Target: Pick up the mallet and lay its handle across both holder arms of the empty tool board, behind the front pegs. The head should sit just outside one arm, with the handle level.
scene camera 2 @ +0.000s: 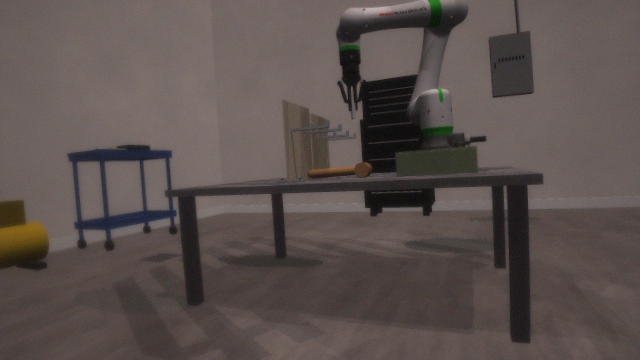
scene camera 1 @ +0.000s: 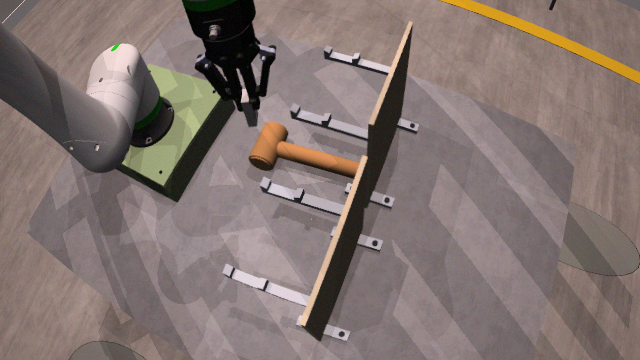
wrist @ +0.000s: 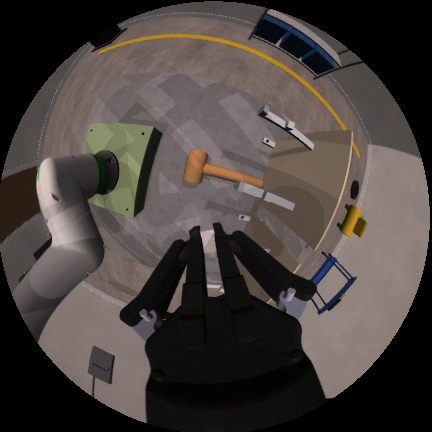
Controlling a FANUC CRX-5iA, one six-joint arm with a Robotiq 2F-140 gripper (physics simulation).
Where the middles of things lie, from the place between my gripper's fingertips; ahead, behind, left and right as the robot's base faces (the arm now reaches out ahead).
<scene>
Now: the wooden mallet (scene camera 1: 270,145) 6 cm ahead of my hand, 7 cm to the left of it and 23 cm below it.
</scene>
